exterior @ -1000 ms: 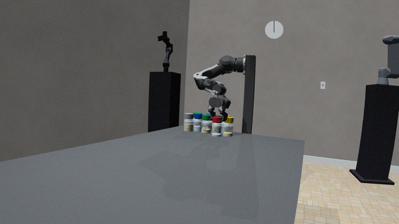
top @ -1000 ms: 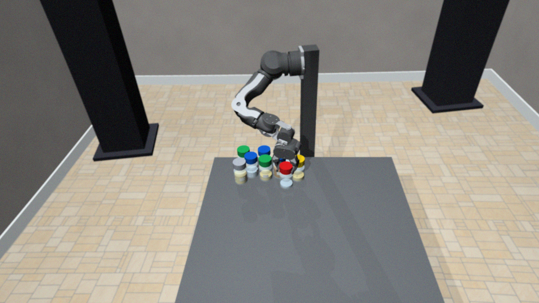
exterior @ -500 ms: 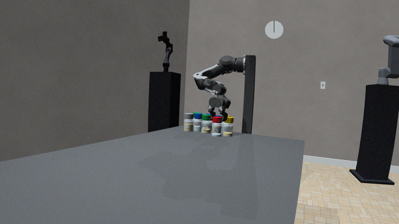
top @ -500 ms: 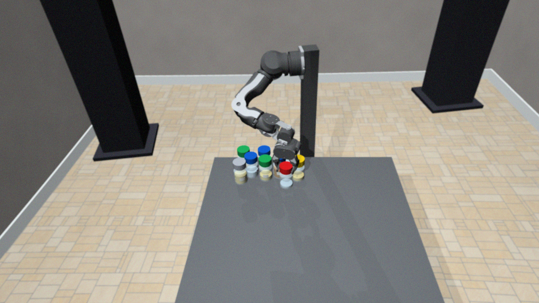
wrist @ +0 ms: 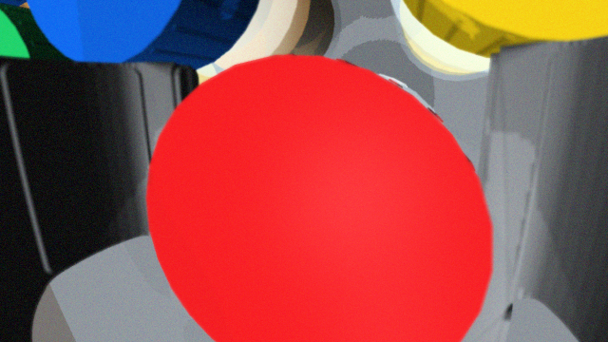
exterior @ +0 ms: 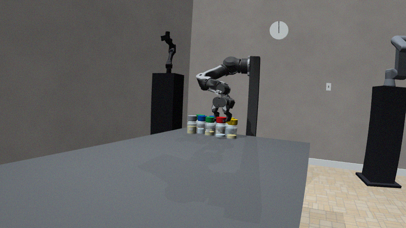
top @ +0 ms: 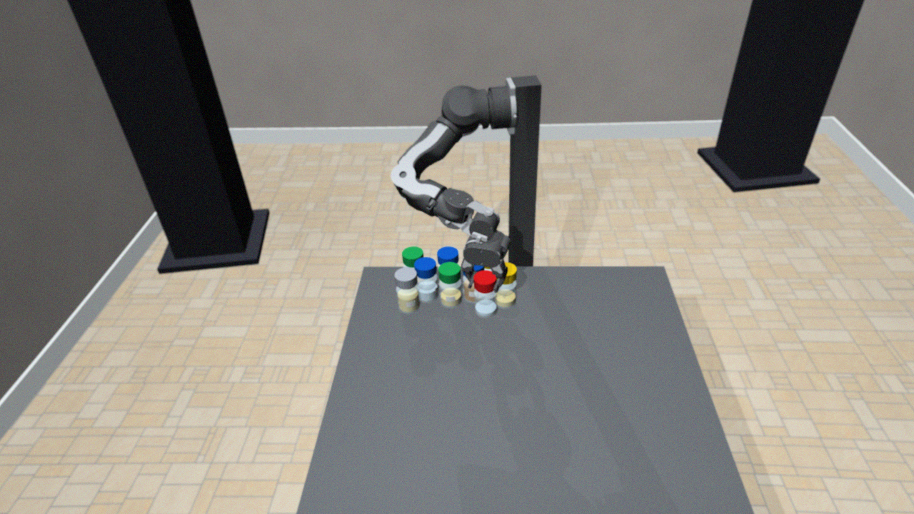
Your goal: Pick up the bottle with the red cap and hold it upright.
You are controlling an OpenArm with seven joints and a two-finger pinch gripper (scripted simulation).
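Right now the yellow-capped bottle is 40 mm behind my hand, 60 mm to the left of it and 50 mm below it. Round my hand: green-capped bottle: 60 mm behind, 80 mm to the right, 50 mm below.
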